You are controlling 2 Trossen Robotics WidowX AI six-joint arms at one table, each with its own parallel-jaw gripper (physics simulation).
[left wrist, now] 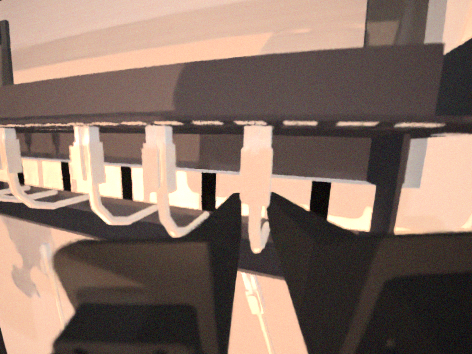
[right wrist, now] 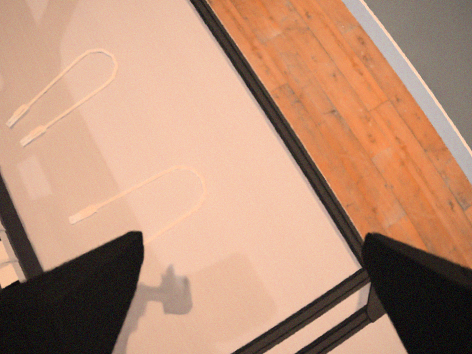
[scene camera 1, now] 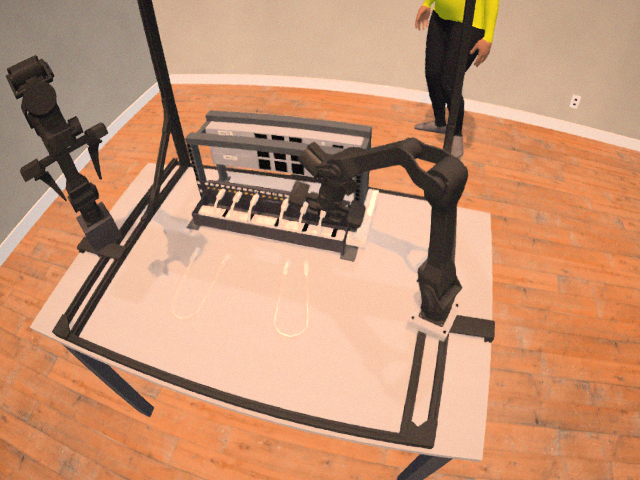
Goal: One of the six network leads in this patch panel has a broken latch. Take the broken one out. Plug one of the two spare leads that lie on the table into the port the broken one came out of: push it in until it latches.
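Places are measured from the left arm's base along level axes (x ahead, y left, z up), in metres.
Pixels of known places: left gripper, fingertip midpoint: (left wrist: 253, 200) (scene camera 1: 320, 219); right gripper, fingertip midpoint: (right wrist: 255, 244) (scene camera 1: 83, 189); left arm's base, link origin: (scene camera 1: 435, 311); right arm's base, link origin: (scene camera 1: 93, 216).
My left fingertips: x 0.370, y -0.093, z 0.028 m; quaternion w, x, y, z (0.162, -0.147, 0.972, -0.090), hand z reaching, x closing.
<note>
Ahead of a thing's pixels: the offset from my left fingertips to its top centre. "*": to the spot under its first point.
The patch panel (scene camera 1: 268, 233) (left wrist: 300, 80) stands in a dark rack at the back of the table, with white leads plugged in from below. My left gripper (scene camera 1: 327, 207) (left wrist: 253, 200) is shut on the plug of the rightmost lead @(dx +0.004, dy -0.026, dz +0.021 m) (left wrist: 256, 172), whose top still sits in the panel; its cable bends below the fingers. No broken latch can be made out. Two spare leads, the left one @(* dx +0.148, dy +0.398, dz -0.068 m) (scene camera 1: 186, 316) (right wrist: 204, 187) and the right one @(* dx -0.103, dy +0.293, dz -0.068 m) (scene camera 1: 292, 334) (right wrist: 116, 65), lie looped on the table. My right gripper (scene camera 1: 82, 188) (right wrist: 255, 244) is open and empty, raised at the picture's left.
More plugged leads @(dx +0.056, dy -0.011, dz +0.021 m) (left wrist: 159, 160) @(* dx +0.101, dy +0.008, dz +0.017 m) (left wrist: 87, 155) hang close beside the left fingers. A dark rack post @(* dx -0.064, dy -0.030, dz -0.019 m) (left wrist: 387, 185) stands to their right. A grey unit with black square openings (scene camera 1: 232, 149) is behind the panel. Black frame rails (scene camera 1: 248, 397) border the table, and a person (scene camera 1: 444, 62) stands behind it.
</note>
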